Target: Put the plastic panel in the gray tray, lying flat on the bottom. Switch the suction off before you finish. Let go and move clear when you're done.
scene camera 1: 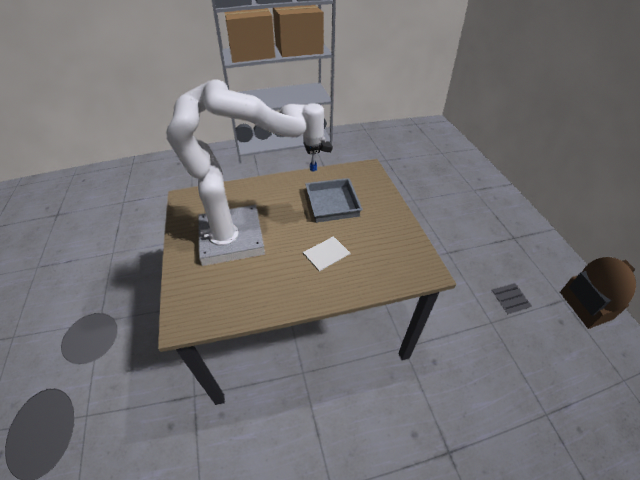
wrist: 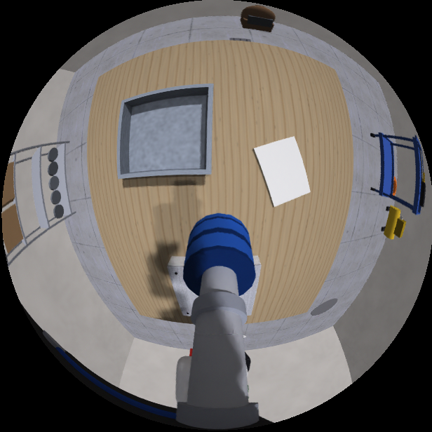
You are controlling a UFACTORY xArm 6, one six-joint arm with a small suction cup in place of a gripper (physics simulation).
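Places are measured from the arm's base along level axes (x right, y ahead, z up), in centimetres.
Pixels of known places: hand, tool point: (scene camera 1: 313, 169); arm's base, link origin: (scene camera 1: 224, 234).
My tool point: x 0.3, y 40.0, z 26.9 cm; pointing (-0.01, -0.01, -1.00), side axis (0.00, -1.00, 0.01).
Note:
For each thing: its top centre in the pictures, then the offset to it from my tool point. Level surfaces: height alone.
- white plastic panel, top centre: (scene camera 1: 326, 252) dx +16.8, dy +1.2, dz -31.6 cm
- gray tray, top centre: (scene camera 1: 332, 195) dx -13.6, dy +12.7, dz -27.2 cm
- table, surface height: dz -32.2 cm
The white plastic panel (scene camera 1: 326, 253) (wrist: 282, 171) lies flat on the wooden table, beside the gray tray and apart from it. The gray tray (scene camera 1: 338, 217) (wrist: 209, 130) stands upright on the table; its inner bottom shows bare in both views. My gripper, a blue suction cup (scene camera 1: 313, 167) (wrist: 218, 222), hangs in the air well above the table. It is away from the panel, and nothing hangs from the cup, so it is open.
The robot's base plate (scene camera 1: 251, 227) (wrist: 181, 295) is mounted on the table (scene camera 1: 248, 304) (wrist: 235, 70). A shelf rack (scene camera 1: 332, 77) with brown boxes (scene camera 1: 250, 35) stands behind the table. In the wrist view a blue cart (wrist: 386, 165) stands at the right.

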